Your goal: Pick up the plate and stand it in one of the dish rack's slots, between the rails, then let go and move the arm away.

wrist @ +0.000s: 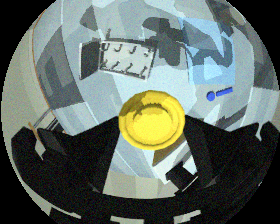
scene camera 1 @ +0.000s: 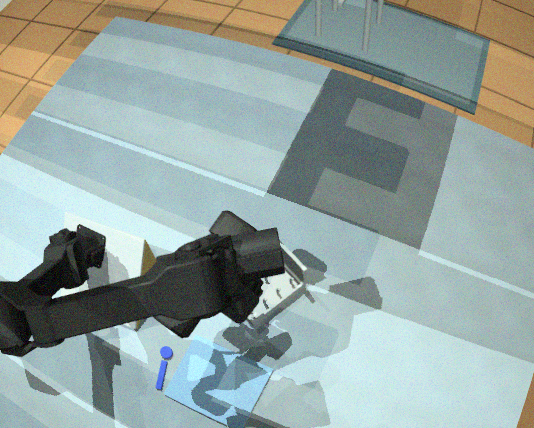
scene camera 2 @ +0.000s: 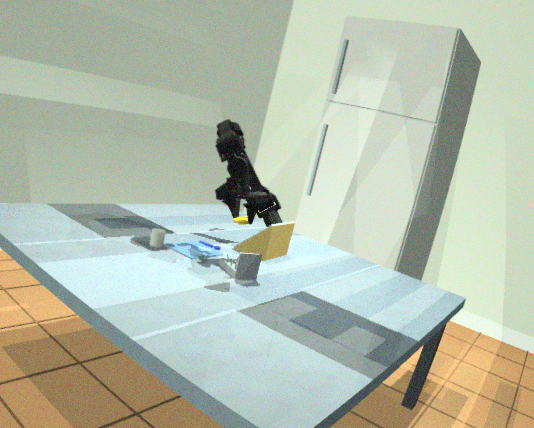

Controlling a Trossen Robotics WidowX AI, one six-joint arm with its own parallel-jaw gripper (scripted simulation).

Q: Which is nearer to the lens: the yellow plate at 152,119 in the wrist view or the dish rack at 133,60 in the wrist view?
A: The yellow plate.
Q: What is my gripper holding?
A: A yellow plate.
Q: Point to a light blue mat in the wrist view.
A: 209,49
